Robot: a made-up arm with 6 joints. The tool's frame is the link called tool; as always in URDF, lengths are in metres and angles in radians. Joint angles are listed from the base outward. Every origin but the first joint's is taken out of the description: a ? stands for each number. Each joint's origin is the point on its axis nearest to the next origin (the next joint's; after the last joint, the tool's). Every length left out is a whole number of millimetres.
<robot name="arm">
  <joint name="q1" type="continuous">
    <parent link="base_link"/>
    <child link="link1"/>
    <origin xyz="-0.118 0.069 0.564" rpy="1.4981 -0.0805 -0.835"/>
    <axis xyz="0 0 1"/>
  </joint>
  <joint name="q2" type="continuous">
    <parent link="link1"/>
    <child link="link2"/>
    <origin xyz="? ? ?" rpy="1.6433 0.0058 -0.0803"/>
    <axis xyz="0 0 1"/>
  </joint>
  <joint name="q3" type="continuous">
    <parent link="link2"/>
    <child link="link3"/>
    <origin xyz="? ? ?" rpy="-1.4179 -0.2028 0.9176"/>
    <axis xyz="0 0 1"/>
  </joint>
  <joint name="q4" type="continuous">
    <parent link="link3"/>
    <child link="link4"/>
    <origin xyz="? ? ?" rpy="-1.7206 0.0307 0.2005"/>
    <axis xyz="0 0 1"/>
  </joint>
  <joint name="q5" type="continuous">
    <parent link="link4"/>
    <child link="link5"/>
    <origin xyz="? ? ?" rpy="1.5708 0 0.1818"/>
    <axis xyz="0 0 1"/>
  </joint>
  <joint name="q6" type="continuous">
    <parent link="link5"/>
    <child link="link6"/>
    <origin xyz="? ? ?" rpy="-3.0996 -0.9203 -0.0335"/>
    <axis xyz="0 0 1"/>
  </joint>
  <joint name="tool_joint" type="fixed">
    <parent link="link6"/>
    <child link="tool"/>
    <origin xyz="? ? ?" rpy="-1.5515 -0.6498 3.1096"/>
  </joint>
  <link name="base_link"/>
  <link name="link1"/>
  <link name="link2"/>
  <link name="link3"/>
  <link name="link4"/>
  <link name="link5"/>
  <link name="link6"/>
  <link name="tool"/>
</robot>
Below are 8 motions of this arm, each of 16 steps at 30 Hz.
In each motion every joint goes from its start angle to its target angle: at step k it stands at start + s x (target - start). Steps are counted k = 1, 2, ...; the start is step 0. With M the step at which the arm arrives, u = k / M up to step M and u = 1 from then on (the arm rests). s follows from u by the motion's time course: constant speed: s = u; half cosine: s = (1 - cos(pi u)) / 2; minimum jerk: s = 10 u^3 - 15 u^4 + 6 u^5.
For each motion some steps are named. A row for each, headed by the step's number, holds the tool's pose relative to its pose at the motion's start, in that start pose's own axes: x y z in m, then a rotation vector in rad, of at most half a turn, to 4 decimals.
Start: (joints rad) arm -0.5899 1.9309 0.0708 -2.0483 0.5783 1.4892
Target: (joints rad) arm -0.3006 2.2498 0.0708 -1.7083 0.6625 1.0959
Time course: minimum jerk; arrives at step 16
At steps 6, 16:
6: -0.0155 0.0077 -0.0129 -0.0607 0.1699 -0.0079
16: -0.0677 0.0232 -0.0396 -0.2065 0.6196 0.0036

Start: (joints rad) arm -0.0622 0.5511 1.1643 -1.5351 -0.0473 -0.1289
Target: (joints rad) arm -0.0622 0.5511 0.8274 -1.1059 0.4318 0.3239
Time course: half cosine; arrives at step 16
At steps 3, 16:
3: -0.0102 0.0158 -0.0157 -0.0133 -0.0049 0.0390
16: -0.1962 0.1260 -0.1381 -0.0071 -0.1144 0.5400

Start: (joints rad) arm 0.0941 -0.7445 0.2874 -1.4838 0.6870 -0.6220
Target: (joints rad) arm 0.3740 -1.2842 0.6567 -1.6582 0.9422 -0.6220
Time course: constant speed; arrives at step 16
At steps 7, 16:
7: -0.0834 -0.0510 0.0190 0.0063 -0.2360 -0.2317
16: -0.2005 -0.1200 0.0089 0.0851 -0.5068 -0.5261

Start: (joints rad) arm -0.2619 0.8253 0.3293 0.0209 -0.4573 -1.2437
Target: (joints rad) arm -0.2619 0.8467 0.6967 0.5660 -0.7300 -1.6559
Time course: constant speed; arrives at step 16
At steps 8, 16:
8: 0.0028 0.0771 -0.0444 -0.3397 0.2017 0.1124
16: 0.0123 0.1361 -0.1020 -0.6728 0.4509 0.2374

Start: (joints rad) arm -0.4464 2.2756 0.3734 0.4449 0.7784 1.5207
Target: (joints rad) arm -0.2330 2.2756 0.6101 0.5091 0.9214 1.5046
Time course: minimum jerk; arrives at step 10
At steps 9, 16:
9: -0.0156 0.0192 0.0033 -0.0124 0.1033 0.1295
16: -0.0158 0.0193 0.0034 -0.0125 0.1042 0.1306

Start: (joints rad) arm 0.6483 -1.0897 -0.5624 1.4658 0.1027 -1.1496
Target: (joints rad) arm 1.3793 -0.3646 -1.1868 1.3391 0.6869 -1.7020
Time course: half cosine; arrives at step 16
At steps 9, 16:
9: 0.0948 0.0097 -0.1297 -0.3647 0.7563 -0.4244
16: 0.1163 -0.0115 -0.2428 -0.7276 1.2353 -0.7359

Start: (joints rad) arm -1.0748 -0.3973 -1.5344 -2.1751 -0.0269 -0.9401
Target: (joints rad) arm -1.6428 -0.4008 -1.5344 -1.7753 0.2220 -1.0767
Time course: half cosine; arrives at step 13
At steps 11, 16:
11: 0.0986 0.1593 -0.1777 -0.4928 0.4418 0.1898
16: 0.0992 0.1669 -0.1895 -0.5202 0.4641 0.2063

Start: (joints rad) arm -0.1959 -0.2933 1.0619 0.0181 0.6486 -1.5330
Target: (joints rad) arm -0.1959 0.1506 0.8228 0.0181 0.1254 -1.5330
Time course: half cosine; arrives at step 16
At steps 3, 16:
3: 0.0038 -0.0058 0.0012 0.0090 -0.0120 0.0736
16: 0.1315 -0.0761 -0.0056 0.2139 -0.0533 0.8591

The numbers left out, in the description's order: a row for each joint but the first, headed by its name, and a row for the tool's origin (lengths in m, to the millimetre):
q2: 0.01 -0.097 0
q3: 0.126 -0.2 0
q4: 0.042 -0.042 0
q5: -0.132 0.255 0
q6: -0.231 0.099 0
tool: -0.007 -0.016 0

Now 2 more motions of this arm.
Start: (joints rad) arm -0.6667 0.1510 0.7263 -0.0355 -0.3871 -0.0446
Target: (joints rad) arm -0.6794 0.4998 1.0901 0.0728 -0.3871 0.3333
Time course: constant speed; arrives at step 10
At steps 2, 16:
2: 0.0212 -0.0294 -0.0333 -0.0173 -0.0166 -0.0583
16: 0.0662 -0.1678 -0.1772 -0.1014 -0.0477 -0.2608

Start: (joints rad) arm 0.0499 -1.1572 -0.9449 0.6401 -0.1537 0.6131
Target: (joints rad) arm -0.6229 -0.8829 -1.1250 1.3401 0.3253 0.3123
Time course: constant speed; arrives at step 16
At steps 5, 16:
5: -0.0572 0.0897 0.0470 -0.0391 -0.0878 0.3264
16: -0.2313 0.1519 0.0656 -0.3896 -0.5424 0.9029

